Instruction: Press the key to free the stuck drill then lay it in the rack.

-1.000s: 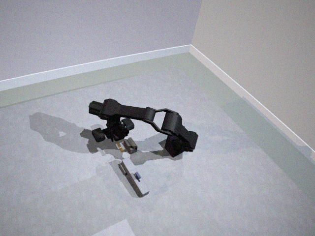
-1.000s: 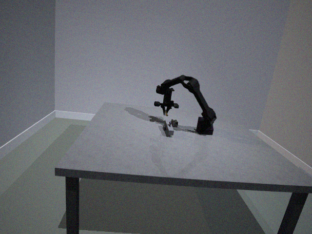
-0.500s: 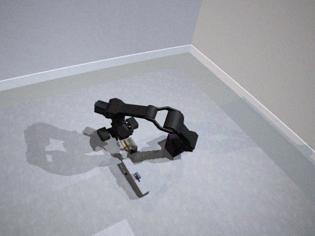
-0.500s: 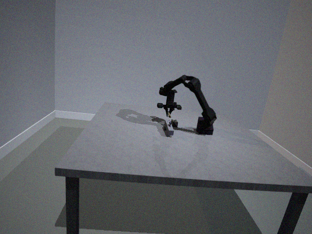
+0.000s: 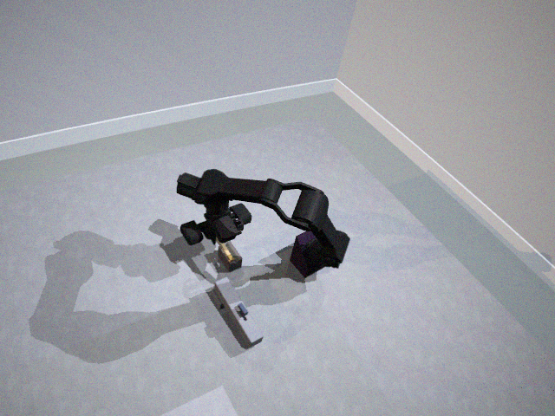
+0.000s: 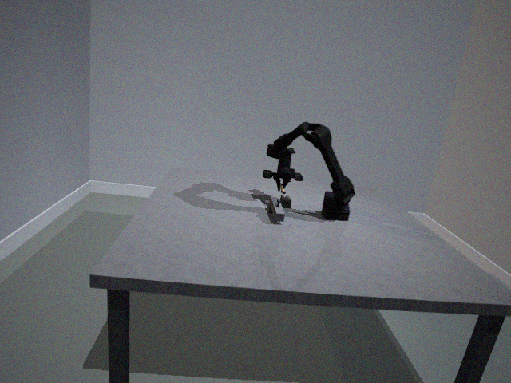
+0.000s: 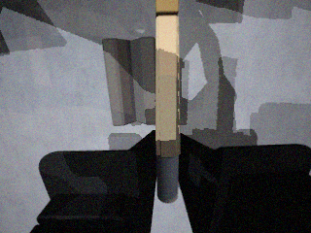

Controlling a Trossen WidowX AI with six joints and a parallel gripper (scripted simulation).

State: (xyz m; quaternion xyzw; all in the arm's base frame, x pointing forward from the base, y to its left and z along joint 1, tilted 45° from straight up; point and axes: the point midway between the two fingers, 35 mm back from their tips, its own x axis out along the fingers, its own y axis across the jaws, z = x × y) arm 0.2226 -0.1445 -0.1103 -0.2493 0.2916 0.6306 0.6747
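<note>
Right now my gripper tip is 2 cm past the rack, 4 cm to the right of it and 3 cm above it. Also, from my gripper tip: key 7 cm ahead, 23 cm to the left; drill 4 cm to the left, 3 cm above; grey fixture 7 cm ahead, 20 cm to the left, 2 cm below.
</note>
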